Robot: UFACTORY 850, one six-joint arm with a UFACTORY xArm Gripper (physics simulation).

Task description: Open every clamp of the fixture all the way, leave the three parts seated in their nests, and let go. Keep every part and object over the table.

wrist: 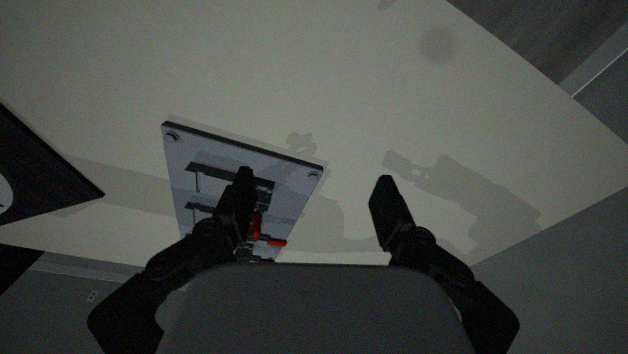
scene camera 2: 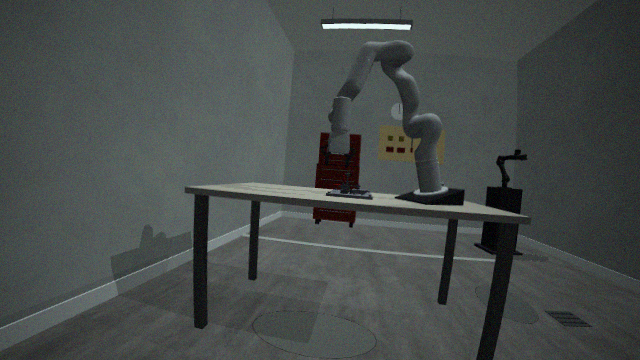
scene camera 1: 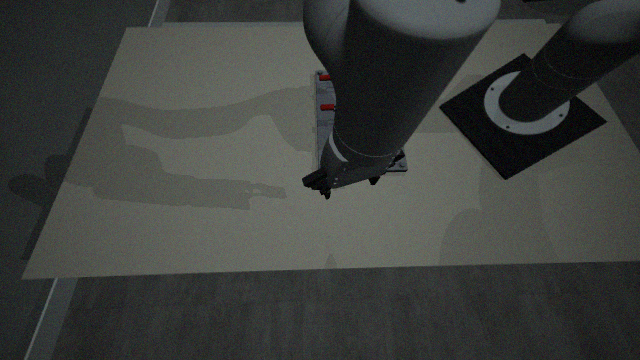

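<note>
The grey fixture plate (scene camera 1: 325,120) (scene camera 2: 350,195) (wrist: 182,150) lies on the table, partly hidden by my arm in scene camera 1. Two red handles (scene camera 1: 326,77) (scene camera 1: 327,107) lie flat, pointing to its left edge. In the wrist view the front clamp's red handle (wrist: 256,225) stands up, while the middle clamp's handle (wrist: 277,243) lies flat outward and the far handle (wrist: 266,260) shows partly. The nests are partly covered by a finger; I cannot make out the parts clearly. My gripper (scene camera 1: 350,189) (scene camera 2: 337,164) (wrist: 315,185) is open and empty, above the table near the fixture's front end.
The table (scene camera 1: 200,230) (scene camera 2: 280,196) (wrist: 350,75) carries the robot's black base plate (scene camera 1: 505,160) (scene camera 2: 452,196) (wrist: 45,175) to the right of the fixture in scene camera 1. A red cabinet (scene camera 2: 335,215) stands on the floor behind the table.
</note>
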